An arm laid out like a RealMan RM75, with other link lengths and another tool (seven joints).
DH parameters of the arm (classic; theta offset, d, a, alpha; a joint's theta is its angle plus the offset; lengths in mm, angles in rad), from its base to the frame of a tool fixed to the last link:
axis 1: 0 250.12 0 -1.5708
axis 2: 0 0 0 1.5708
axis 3: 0 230.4 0 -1.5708
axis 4: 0 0 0 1.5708
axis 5: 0 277.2 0 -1.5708
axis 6: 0 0 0 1.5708
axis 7: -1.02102 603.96 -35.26 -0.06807
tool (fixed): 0 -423.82 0 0
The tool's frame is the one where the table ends.
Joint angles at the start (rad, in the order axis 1, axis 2, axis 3, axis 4, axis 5, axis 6, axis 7):
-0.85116 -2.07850 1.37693 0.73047 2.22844 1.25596 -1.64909
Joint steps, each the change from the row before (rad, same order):
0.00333 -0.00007 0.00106 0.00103 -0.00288 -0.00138 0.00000
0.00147 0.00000 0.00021 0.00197 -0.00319 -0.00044 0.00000
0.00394 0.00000 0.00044 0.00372 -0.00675 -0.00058 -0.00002
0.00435 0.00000 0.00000 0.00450 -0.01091 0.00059 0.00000
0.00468 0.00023 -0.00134 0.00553 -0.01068 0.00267 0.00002
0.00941 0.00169 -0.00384 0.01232 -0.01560 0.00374 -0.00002
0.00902 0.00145 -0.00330 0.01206 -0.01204 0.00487 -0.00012
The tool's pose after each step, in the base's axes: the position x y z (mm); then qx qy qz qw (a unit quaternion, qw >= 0). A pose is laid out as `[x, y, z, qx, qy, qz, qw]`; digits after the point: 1 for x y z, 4 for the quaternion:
[-199.2, 416.5, -103.7, -0.8688, -0.4921, 0.0363, 0.0411]
[-198.7, 416.5, -103.7, -0.8687, -0.4924, 0.0346, 0.0407]
[-198.2, 416.2, -103.8, -0.8683, -0.4935, 0.0311, 0.0398]
[-196.9, 415.8, -104.1, -0.8676, -0.4952, 0.0258, 0.0374]
[-195.5, 415.3, -103.9, -0.8669, -0.4969, 0.0204, 0.0346]
[-193.6, 415.4, -102.2, -0.8657, -0.4994, 0.0110, 0.0321]
[-192.2, 415.2, -100.5, -0.8648, -0.5013, 0.0036, 0.0299]

